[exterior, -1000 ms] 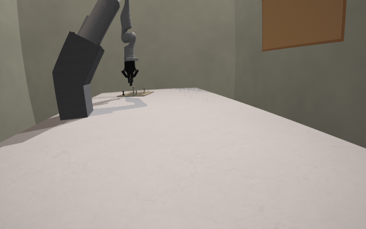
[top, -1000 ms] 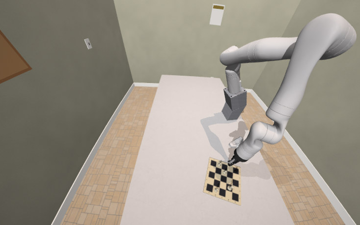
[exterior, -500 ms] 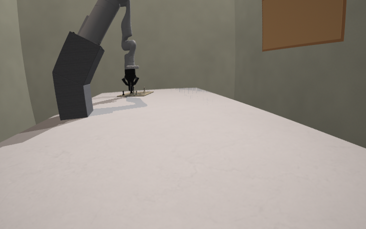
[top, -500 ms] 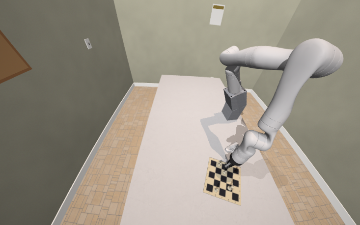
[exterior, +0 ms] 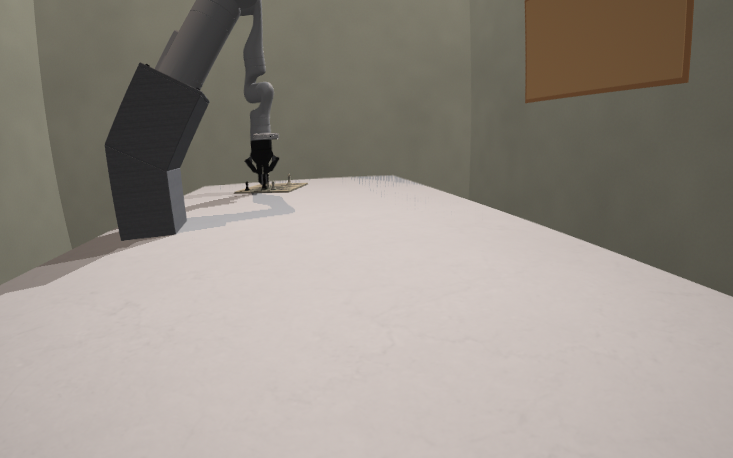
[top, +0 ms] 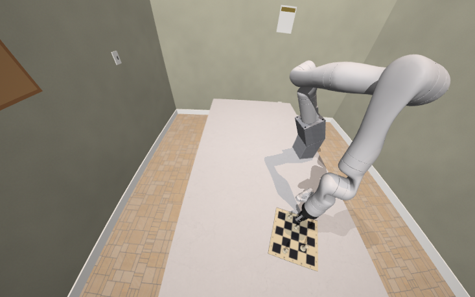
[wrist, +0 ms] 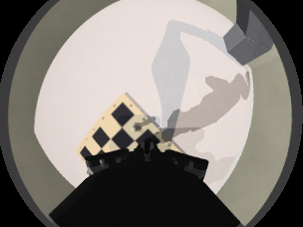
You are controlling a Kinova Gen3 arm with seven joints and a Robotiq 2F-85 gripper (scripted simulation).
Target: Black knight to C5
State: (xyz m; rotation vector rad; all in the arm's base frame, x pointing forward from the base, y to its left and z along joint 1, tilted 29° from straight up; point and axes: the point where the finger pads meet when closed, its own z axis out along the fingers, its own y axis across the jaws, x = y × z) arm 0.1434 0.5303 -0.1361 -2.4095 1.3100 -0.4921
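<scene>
My hand is 20 mm above the black knight. From my hand the other things lie so: light piece (140 mm to the left, 70 mm ahead, 20 mm below); chessboard (70 mm to the left, 40 mm below, 20 mm ahead); black pawn (70 mm behind, 30 mm below, 10 mm to the left).
</scene>
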